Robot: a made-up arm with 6 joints. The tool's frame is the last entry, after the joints. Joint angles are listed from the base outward. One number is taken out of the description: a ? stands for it. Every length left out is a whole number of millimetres.
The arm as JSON. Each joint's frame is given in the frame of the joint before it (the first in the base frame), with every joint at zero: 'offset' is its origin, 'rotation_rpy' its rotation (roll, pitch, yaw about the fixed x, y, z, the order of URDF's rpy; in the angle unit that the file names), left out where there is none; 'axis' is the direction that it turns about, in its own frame. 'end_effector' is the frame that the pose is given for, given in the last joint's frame.
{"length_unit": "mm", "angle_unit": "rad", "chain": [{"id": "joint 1", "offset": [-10.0, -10.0, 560.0], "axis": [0.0, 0.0, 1.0]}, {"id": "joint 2", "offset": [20.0, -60.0, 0.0], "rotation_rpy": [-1.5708, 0.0, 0.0], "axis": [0.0, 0.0, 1.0]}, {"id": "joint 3", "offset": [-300.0, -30.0, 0.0], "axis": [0.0, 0.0, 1.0]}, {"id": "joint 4", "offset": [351.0, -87.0, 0.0], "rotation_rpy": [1.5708, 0.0, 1.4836], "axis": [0.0, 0.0, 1.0]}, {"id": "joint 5", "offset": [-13.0, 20.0, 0.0], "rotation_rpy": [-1.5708, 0.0, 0.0], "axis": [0.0, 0.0, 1.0]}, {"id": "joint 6", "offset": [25.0, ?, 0.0], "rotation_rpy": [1.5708, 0.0, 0.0], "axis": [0.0, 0.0, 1.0]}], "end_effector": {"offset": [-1.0, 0.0, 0.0], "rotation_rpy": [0.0, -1.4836, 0.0]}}
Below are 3 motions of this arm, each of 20 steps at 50 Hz.
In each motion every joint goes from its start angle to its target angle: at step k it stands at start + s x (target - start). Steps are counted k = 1, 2, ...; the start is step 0. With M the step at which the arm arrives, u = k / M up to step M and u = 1 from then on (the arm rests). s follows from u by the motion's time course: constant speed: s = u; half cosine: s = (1 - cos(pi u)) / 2; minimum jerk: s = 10 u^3 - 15 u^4 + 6 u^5.
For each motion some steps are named. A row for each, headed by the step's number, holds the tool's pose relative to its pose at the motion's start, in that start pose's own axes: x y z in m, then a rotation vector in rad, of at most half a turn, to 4 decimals.
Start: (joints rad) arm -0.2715 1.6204 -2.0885 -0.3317 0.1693 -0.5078
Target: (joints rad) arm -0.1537 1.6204 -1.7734 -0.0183 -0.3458 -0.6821
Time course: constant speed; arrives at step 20
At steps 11, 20:
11: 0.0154 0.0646 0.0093 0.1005 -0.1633 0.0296
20: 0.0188 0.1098 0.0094 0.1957 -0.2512 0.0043

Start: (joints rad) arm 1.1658 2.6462 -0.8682 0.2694 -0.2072 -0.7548
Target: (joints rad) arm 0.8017 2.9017 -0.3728 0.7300 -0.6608 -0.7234
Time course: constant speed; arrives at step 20
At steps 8, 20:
8: 0.0230 0.0214 -0.1352 0.3029 0.1944 -0.0132
20: -0.0186 0.0974 -0.3227 0.6372 0.5740 -0.0953

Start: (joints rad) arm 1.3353 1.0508 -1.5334 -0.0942 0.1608 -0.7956
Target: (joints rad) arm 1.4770 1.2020 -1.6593 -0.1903 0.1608 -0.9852
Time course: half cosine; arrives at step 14
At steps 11, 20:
11: 0.0426 0.0400 0.0273 -0.2102 -0.0760 0.0547
20: 0.0474 0.0455 0.0311 -0.2359 -0.0866 0.0601

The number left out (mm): -159.0
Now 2 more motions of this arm.
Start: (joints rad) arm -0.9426 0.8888 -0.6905 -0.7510 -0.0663 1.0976
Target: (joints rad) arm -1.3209 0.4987 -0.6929 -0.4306 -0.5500 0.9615
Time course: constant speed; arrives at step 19
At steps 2, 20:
2: -0.0145 -0.0007 0.0206 0.0157 -0.0789 0.0224
20: -0.1969 0.0235 0.1607 -0.0375 -0.8135 0.1847

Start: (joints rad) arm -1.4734 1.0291 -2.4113 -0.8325 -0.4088 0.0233
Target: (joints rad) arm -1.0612 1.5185 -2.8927 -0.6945 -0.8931 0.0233
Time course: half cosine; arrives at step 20
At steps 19, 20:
19: -0.0058 0.0657 -0.0395 0.4843 -0.5004 -0.2504
20: -0.0061 0.0662 -0.0395 0.4870 -0.5034 -0.2527

